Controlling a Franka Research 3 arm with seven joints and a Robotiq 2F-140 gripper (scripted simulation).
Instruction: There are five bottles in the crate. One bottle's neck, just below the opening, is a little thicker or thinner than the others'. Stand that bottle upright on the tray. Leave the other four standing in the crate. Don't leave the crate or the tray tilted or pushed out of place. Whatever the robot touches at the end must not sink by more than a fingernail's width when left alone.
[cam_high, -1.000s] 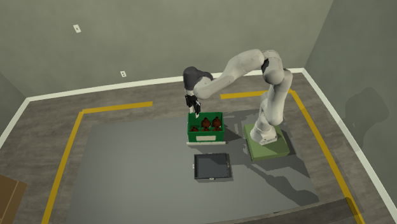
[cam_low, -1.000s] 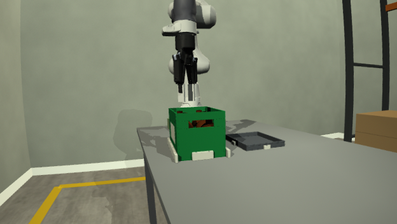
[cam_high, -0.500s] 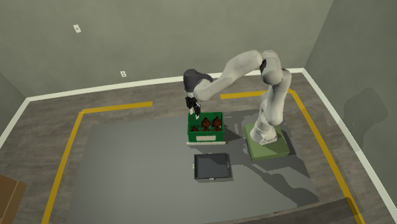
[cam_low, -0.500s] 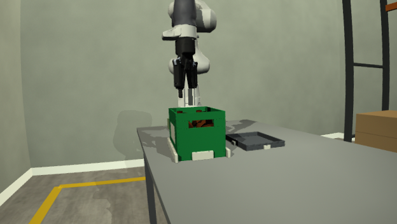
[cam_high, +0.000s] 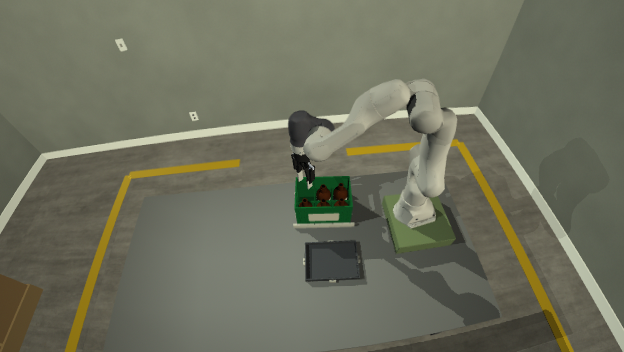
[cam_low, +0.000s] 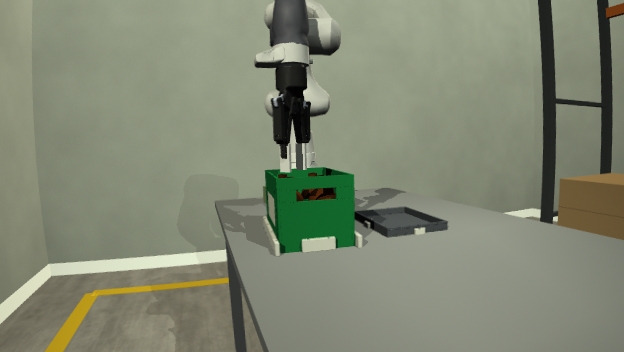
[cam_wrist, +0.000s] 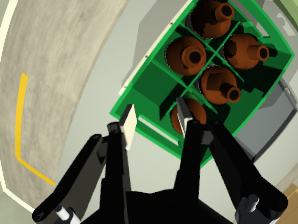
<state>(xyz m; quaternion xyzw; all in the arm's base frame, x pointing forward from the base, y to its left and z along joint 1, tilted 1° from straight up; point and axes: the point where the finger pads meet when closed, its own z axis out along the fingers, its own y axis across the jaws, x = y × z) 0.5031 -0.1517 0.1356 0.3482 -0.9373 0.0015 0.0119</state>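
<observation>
The green crate lies 8 cm behind my hand, 5 cm to the left of it and 13 cm below it. Round my hand: dark grey tray (9 cm behind, 34 cm to the left, 20 cm below).
</observation>
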